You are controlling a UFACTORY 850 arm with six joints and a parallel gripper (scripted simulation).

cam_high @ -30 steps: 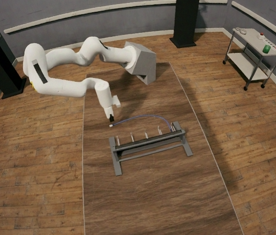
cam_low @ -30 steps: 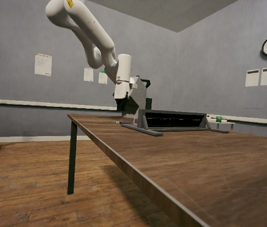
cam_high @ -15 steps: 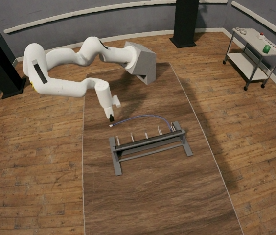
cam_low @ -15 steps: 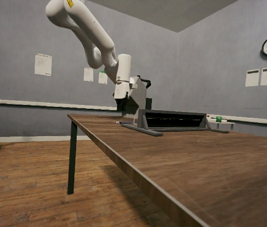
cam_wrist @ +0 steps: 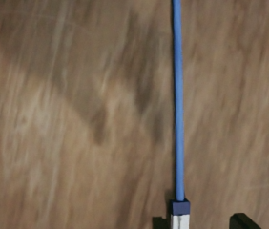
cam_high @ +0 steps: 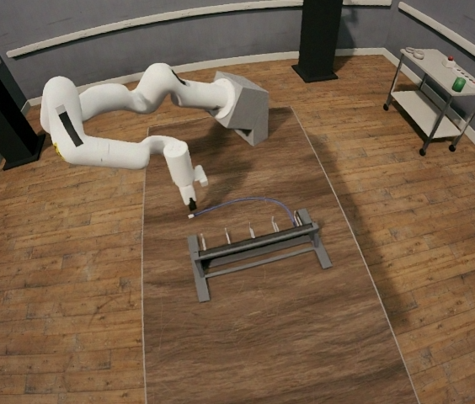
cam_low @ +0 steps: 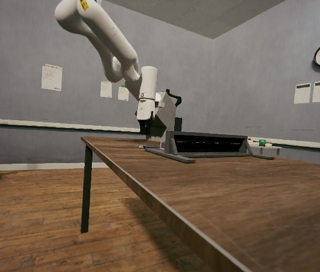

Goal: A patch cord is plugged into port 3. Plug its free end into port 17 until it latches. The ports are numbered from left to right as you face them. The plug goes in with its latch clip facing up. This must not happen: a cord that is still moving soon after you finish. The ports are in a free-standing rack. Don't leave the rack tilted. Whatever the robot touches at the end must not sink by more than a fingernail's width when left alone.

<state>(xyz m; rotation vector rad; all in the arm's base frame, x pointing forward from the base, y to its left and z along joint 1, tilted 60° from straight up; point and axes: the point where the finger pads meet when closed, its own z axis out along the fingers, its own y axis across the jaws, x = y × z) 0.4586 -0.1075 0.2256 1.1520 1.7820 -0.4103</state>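
The white plug is 2 cm to the right of my hand and 8 cm below it.
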